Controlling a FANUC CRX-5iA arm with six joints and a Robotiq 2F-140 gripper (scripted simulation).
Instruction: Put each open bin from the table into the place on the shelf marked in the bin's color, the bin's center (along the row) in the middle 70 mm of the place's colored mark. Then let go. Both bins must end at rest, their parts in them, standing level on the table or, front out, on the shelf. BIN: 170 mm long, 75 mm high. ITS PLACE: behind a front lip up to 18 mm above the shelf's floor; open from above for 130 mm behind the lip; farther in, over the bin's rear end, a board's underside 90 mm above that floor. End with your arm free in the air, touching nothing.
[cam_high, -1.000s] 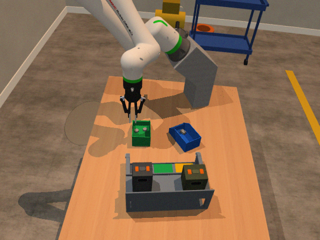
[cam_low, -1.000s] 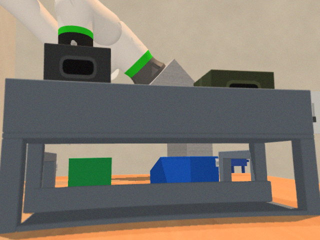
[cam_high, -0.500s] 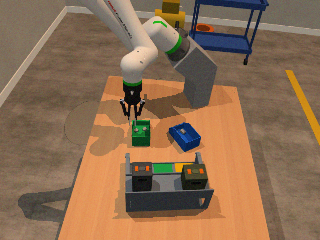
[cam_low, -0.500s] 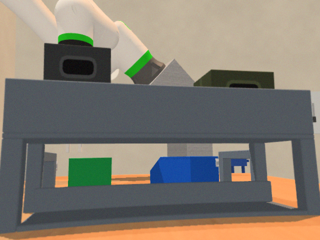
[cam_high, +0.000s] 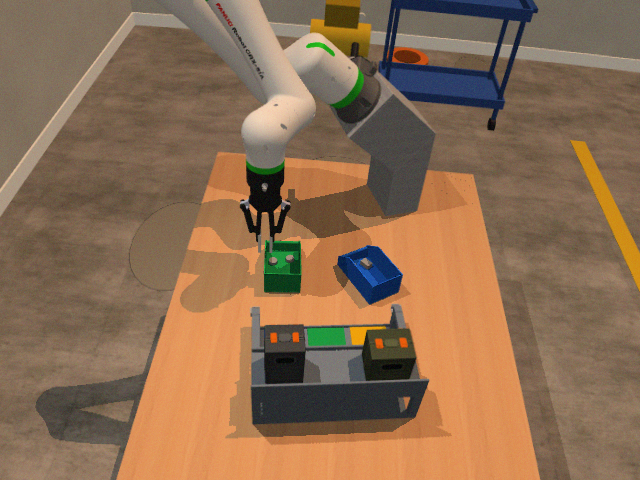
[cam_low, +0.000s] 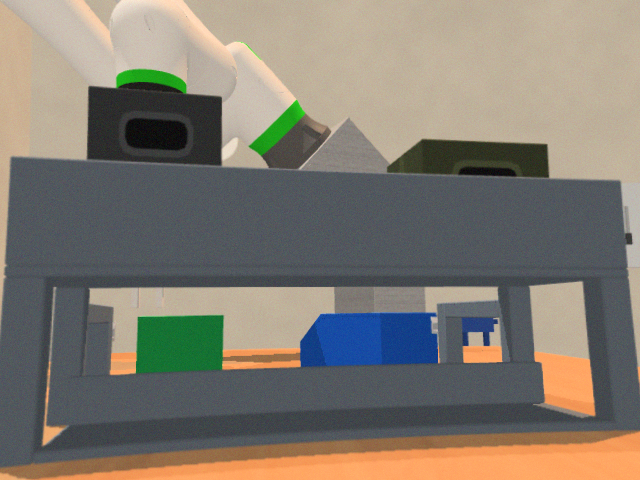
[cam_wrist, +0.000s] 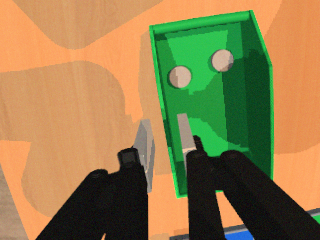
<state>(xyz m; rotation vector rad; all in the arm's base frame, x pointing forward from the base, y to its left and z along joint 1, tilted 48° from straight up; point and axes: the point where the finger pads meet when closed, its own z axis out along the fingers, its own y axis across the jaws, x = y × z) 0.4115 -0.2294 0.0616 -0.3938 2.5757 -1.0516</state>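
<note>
The green bin lies 1 cm behind my hand, 5 cm to the left of it and 8 cm below it. From my hand the other things lie so: black box: 38 cm ahead, 11 cm to the left, 4 cm above; olive box: 35 cm ahead, 33 cm to the left, 3 cm above; blue bin: 2 cm behind, 29 cm to the left, 8 cm below.
</note>
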